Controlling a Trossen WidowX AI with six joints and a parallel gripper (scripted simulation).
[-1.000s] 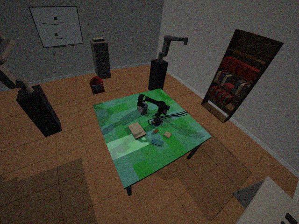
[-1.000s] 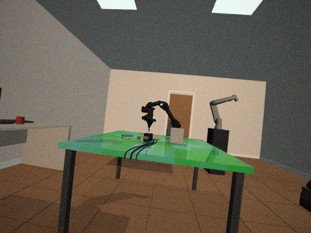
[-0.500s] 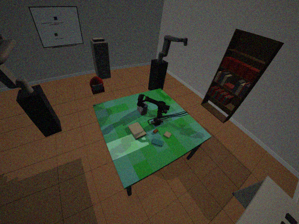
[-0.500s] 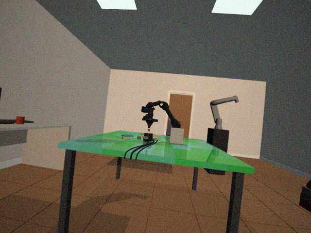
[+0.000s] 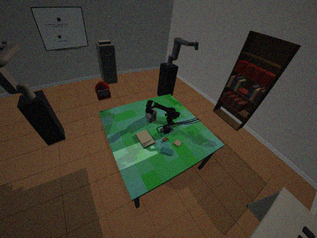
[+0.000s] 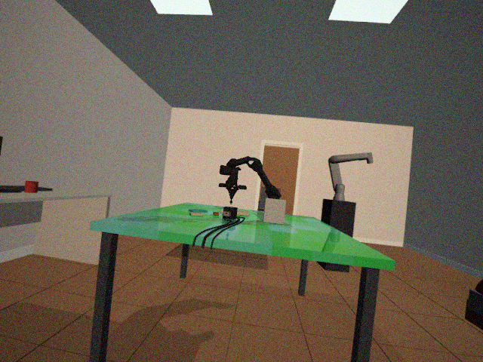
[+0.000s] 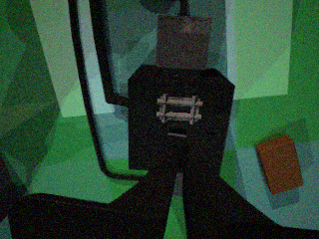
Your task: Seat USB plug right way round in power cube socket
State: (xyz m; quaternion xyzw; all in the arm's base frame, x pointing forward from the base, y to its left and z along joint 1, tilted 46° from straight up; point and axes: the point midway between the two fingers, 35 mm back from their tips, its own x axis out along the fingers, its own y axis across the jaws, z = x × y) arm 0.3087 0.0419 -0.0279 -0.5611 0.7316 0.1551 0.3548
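Now: the socket 1 cm to the left of my gripper tip and 7 cm below it. The rest, counted from my gripper tip: small block (10 cm ahead, 11 cm to the right, 13 cm below).
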